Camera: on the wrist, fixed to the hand. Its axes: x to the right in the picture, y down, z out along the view.
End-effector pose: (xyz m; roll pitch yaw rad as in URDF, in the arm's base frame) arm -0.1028 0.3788 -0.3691 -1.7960 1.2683 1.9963
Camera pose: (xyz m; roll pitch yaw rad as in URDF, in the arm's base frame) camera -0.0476 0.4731 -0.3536 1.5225 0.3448 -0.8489
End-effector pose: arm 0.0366 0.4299 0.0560 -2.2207 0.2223 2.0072
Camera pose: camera 0.0754 0.4756 0.1486 2.7287 0.8552 0.2607
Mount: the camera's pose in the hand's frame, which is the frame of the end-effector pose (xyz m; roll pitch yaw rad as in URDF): 0.0040 -0.0433 -0.1014 -0.1385 0.0536 1.5162
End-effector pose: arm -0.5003 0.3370 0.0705 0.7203 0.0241 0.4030
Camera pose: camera -0.5124 0.3692 -0.0343 -0.0622 -0.6636 1.8856
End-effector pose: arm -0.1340 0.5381 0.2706 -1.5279 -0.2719 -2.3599
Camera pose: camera -0.2020 0.6160 0.3092 -1.7388 1.2442 -2.3935
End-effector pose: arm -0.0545 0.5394 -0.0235 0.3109 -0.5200 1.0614
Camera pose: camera -0.0173 0.5851 -0.1168 -0.6588 -0.2501 2.7137
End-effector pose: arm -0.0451 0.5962 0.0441 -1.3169 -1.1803 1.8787
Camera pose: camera 0.0629 0.6162 0.0541 -1.6263 0.3279 2.0900
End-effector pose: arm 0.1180 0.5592 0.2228 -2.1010 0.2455 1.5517
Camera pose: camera 0.1841 0.5834 0.3078 2.6504 0.9638 -0.2845
